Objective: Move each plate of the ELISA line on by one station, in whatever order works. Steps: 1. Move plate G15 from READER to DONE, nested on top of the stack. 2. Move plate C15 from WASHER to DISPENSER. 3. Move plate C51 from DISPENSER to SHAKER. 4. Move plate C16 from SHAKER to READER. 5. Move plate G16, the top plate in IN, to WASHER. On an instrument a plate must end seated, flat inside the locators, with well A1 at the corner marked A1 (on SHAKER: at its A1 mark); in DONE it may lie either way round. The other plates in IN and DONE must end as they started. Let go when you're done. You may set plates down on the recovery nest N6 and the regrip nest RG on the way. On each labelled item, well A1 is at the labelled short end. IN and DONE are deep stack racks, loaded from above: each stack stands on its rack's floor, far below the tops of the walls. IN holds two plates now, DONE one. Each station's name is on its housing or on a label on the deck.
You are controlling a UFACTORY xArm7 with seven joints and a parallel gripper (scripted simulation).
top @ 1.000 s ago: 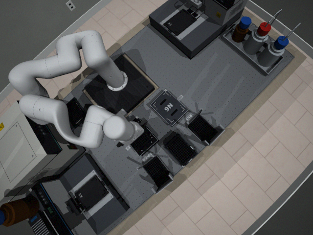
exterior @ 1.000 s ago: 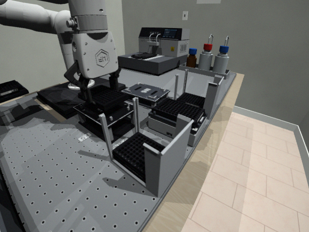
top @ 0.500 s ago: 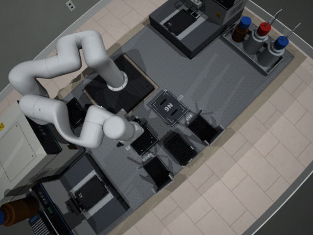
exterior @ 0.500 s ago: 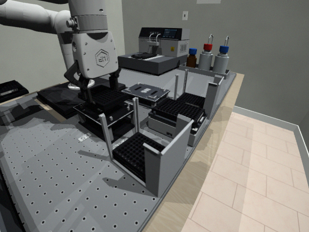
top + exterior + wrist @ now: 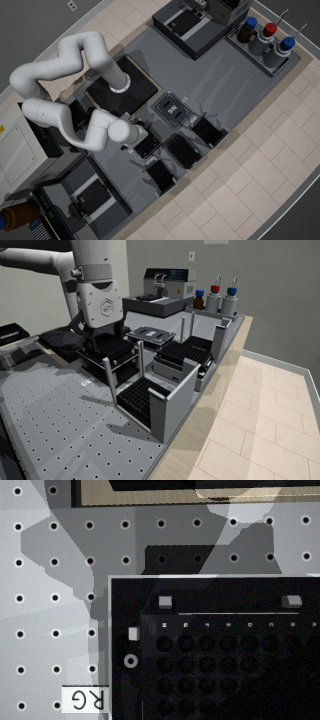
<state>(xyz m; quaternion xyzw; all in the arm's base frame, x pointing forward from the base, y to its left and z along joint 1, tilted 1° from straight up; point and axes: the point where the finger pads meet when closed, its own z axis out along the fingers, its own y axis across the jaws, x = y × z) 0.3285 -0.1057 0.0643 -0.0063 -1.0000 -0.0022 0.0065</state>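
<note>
My gripper is now 40 mm above the RG nest. Also, from my hand: RG deck label 80 mm to the right, 90 mm below; N6 nest 10 mm behind, 210 mm to the left, 60 mm below.
</note>
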